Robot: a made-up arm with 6 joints.
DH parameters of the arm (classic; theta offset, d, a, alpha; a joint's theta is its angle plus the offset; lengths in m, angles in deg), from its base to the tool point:
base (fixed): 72.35 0 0.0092 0
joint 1: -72.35 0.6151 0.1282 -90
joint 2: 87.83 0 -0.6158 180
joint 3: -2.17 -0.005 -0.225 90
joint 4: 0 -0.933 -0.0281 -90
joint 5: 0 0.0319 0.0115 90
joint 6: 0 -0.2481 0.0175 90
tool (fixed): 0 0.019 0 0
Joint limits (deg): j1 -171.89..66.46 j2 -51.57..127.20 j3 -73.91..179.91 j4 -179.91..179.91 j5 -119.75..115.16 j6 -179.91..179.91
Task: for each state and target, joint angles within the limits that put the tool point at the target. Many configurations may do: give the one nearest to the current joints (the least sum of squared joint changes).
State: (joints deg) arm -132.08 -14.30 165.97 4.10 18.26 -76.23
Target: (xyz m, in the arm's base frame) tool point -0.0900 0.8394 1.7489
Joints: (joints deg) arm -84.22 14.19 152.75 -1.80 16.12 -76.88
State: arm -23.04 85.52 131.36 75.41 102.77 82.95
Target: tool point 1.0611 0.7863 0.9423
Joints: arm 24.85 124.15 149.82 81.05 115.16 83.85
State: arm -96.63 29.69 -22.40 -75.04 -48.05 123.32
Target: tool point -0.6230 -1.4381 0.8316
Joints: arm -117.56 35.98 13.63 -79.10 -33.30 124.49
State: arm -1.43 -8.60 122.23 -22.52 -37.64 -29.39
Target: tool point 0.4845 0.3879 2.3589
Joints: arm 37.63 20.61 86.64 -23.81 -6.84 -32.09
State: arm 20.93 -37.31 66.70 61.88 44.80 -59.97
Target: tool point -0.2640 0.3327 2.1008
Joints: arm -10.94 -41.11 35.26 81.24 74.69 -62.28
